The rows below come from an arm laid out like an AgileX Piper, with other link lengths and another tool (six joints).
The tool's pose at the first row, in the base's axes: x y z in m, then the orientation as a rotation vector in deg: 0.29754, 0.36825, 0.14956, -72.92, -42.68, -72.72
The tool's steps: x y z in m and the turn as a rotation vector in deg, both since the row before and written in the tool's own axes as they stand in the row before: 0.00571, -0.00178, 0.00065, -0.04, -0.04, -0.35; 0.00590, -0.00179, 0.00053, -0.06, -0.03, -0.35; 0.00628, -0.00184, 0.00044, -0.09, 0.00, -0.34; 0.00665, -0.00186, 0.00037, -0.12, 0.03, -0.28; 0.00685, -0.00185, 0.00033, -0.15, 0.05, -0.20; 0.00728, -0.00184, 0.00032, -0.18, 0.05, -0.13; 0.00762, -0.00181, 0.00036, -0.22, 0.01, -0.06; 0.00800, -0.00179, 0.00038, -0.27, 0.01, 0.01; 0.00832, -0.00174, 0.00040, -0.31, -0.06, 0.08
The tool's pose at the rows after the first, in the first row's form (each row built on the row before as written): 0.29724, 0.36765, 0.15554, -72.90, -42.94, -73.00; 0.29691, 0.36690, 0.16167, -72.89, -43.18, -73.30; 0.29656, 0.36599, 0.16816, -72.88, -43.38, -73.62; 0.29621, 0.36493, 0.17498, -72.89, -43.49, -73.92; 0.29587, 0.36379, 0.18198, -72.93, -43.52, -74.19; 0.29560, 0.36253, 0.18938, -73.01, -43.48, -74.42; 0.29541, 0.36122, 0.19711, -73.16, -43.39, -74.59; 0.29532, 0.35983, 0.20520, -73.37, -43.22, -74.73; 0.29534, 0.35837, 0.21358, -73.68, -43.03, -74.80
